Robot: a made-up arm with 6 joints.
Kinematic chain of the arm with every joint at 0, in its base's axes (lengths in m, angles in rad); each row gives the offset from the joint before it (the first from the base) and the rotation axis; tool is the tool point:
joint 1: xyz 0 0 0.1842 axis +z
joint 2: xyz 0 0 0 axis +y
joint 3: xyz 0 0 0.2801 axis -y
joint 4: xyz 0 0 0 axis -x
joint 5: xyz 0.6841 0 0 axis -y
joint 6: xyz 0 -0.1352 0 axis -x
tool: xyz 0 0 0
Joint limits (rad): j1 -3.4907..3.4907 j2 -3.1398..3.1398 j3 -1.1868..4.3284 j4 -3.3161..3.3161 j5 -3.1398..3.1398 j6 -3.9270..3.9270
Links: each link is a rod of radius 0.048 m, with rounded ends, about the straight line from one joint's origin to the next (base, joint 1, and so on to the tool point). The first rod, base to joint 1, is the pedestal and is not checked.
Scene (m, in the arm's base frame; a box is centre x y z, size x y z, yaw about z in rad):
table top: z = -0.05
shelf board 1: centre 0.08 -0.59 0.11 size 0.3 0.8 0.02 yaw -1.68
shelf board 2: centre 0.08 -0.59 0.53 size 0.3 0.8 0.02 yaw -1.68
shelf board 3: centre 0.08 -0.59 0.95 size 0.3 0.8 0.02 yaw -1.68
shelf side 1: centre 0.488 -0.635 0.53 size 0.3 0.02 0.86 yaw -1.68
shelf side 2: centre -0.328 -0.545 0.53 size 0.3 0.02 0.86 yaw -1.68
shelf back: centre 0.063 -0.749 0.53 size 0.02 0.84 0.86 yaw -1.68
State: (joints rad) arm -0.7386 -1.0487 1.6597 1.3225 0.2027 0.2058
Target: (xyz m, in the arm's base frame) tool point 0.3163 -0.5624 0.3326
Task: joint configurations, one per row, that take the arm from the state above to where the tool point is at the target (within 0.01 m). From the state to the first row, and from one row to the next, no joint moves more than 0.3 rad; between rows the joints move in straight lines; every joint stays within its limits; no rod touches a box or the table.
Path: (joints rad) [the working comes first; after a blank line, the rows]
Joints at the target: -0.9636 -0.1442 -0.5052 1.1018 0.2027 0.2058
Straight joint move there: touches shelf board 2.

1: -0.7303 -1.0361 1.3805 1.3072 0.2027 0.2058
2: -0.7219 -1.0236 1.1012 1.2920 0.2027 0.2058
3: -0.7136 -1.0110 0.8220 1.2767 0.2027 0.2058
4: -0.7052 -0.9984 0.5428 1.2614 0.2027 0.2058
5: -0.6969 -0.9858 0.2635 1.2461 0.2027 0.2058
6: -0.6885 -0.9733 -0.0157 1.2309 0.2027 0.2058
7: -0.6802 -0.9607 -0.2949 1.2156 0.2027 0.2058
8: -0.6718 -0.9481 -0.5742 1.2003 0.2027 0.2058
9: -0.6635 -0.9355 -0.8534 1.1850 0.2027 0.2058
10: -0.6551 -0.9230 -1.1326 1.1698 0.2027 0.2058
11: -0.7580 -0.6634 -0.9235 1.1471 0.2027 0.2058
12: -0.8608 -0.4038 -0.7144 1.1244 0.2027 0.2058
13: -0.9636 -0.1442 -0.5052 1.1018 0.2027 0.2058

